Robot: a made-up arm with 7 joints. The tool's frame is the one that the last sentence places. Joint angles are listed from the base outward.
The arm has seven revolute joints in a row. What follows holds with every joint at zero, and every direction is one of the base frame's. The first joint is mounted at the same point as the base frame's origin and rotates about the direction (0.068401, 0.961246, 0.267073). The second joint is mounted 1.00 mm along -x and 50.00 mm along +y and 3.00 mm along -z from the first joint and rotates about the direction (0.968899, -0.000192, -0.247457). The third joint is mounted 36.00 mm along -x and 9.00 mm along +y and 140.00 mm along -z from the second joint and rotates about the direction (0.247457, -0.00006, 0.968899). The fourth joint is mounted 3.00 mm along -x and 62.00 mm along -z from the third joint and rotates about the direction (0.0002, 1, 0.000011). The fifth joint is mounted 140.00 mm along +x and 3.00 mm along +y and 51.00 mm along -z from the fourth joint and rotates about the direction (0.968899, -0.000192, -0.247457). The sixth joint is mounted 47.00 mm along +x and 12.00 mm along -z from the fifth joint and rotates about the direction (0.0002, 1, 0.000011). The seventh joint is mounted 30.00 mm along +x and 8.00 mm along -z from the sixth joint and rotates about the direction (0.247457, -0.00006, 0.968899). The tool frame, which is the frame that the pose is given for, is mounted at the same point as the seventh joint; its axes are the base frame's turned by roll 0.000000, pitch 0.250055 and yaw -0.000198 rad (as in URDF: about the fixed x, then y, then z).
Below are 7 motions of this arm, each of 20 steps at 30 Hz.
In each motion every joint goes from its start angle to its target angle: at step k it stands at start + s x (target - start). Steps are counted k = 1, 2, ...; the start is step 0. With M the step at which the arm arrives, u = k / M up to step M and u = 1 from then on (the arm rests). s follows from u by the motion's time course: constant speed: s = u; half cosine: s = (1 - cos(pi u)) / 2; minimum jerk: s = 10 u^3 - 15 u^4 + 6 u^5.
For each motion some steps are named. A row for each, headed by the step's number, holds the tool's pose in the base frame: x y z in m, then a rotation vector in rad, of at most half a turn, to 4 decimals.
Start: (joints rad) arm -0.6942 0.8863 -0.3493 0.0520 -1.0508 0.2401 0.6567
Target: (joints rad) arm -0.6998 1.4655 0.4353 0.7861 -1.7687 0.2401 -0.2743
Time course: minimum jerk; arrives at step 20
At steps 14, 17, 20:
14: 0.2394 0.3722 0.0640 -0.5677 -0.4115 0.2246
17: 0.2084 0.3948 0.0914 -0.6228 -0.6053 0.1544
20: 0.2021 0.3986 0.0965 -0.6310 -0.6453 0.1386

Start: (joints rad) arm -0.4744 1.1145 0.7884 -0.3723 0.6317 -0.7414 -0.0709
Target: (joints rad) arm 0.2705 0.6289 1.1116 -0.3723 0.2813 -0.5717 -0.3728
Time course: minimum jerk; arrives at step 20
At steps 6, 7, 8, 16, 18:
6: 0.1652 0.2262 0.0876 1.9335 -1.1149 0.1881
7: 0.1628 0.2333 0.0764 1.8957 -1.0456 0.1789
8: 0.1588 0.2413 0.0637 1.8536 -0.9651 0.1698
16: 0.0849 0.2919 -0.0189 1.5600 -0.3272 0.1532
18: 0.0761 0.2947 -0.0235 1.5385 -0.2762 0.1559

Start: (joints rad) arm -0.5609 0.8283 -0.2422 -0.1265 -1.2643 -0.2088 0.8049
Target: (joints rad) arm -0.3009 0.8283 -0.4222 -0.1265 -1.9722 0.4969 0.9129
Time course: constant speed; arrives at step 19
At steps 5, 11, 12, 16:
5: 0.2818 0.1158 -0.1186 -0.5513 0.2624 0.3760
11: 0.2625 0.1098 -0.1543 -0.5515 0.6881 0.3254
12: 0.2586 0.1087 -0.1597 -0.5517 0.7574 0.3123
16: 0.2413 0.1043 -0.1800 -0.5544 1.0286 0.2458

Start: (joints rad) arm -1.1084 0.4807 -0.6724 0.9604 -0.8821 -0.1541 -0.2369
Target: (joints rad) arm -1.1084 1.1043 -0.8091 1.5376 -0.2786 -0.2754 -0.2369
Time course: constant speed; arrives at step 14
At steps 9, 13, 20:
9: 0.3404 0.2936 -0.1402 0.7222 0.3952 0.0243
13: 0.2841 0.3710 -0.1007 0.9781 0.5789 0.2248
20: 0.2672 0.3874 -0.0891 1.0344 0.6316 0.2747

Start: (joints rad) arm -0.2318 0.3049 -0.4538 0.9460 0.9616 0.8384 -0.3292
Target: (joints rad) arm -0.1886 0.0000 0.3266 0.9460 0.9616 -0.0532 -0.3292
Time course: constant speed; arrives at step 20
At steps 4, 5, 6, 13, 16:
4: 0.1147 0.1282 -0.3983 1.2826 1.6100 -0.4837
5: 0.1149 0.1258 -0.3994 1.2316 1.5846 -0.5014
6: 0.1151 0.1235 -0.4004 1.1814 1.5581 -0.5173
13: 0.1126 0.1087 -0.4061 0.8516 1.3470 -0.5756
16: 0.1095 0.1029 -0.4080 0.7243 1.2470 -0.5739

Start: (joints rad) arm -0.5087 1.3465 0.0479 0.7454 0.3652 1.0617 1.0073
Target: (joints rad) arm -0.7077 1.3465 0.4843 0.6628 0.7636 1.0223 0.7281
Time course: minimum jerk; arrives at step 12
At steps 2, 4, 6, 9, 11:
2: 0.2076 0.4002 -0.0212 1.8600 0.5902 2.0312
4: 0.2093 0.3991 -0.0025 1.7730 0.5634 2.0819
6: 0.2073 0.3977 0.0280 1.6275 0.5238 2.1622
9: 0.1953 0.3966 0.0668 1.4252 0.4823 2.2635
11: 0.1908 0.3965 0.0756 1.3741 0.4746 2.2869

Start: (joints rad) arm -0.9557 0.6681 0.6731 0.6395 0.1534 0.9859 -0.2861
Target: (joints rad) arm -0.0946 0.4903 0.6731 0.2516 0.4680 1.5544 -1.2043
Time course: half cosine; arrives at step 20
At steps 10, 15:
10: 0.2281 0.3120 -0.1700 -0.3570 1.1441 0.3049
15: 0.1494 0.3125 -0.2090 -0.6081 1.3883 0.2922

